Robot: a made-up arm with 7 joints. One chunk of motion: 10 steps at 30 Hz.
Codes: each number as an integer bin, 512 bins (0 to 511) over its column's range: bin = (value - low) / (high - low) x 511, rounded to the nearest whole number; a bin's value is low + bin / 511 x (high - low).
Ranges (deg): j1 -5..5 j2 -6..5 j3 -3..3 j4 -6..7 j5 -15..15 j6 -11..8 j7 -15..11
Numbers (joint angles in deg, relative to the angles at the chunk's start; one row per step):
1: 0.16 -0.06 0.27 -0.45 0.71 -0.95 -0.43
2: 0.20 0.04 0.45 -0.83 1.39 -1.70 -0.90
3: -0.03 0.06 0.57 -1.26 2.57 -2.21 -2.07
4: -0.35 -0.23 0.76 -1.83 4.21 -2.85 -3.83
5: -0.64 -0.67 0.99 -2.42 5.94 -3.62 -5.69
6: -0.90 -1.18 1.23 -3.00 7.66 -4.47 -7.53
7: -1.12 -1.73 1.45 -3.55 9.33 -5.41 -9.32
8: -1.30 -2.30 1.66 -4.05 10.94 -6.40 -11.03
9: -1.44 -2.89 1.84 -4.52 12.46 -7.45 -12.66
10: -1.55 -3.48 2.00 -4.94 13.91 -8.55 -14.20
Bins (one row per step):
1: 264 276 278 218 268 270 286
2: 266 281 294 203 279 250 277
3: 254 282 304 186 299 236 254
4: 238 268 320 164 327 219 220
5: 223 248 340 141 357 198 183
6: 210 224 360 118 386 176 147
7: 198 198 379 96 414 150 112
8: 189 172 397 77 442 124 78
9: 182 144 412 58 468 95 46
10: 176 117 426 42 492 66 16

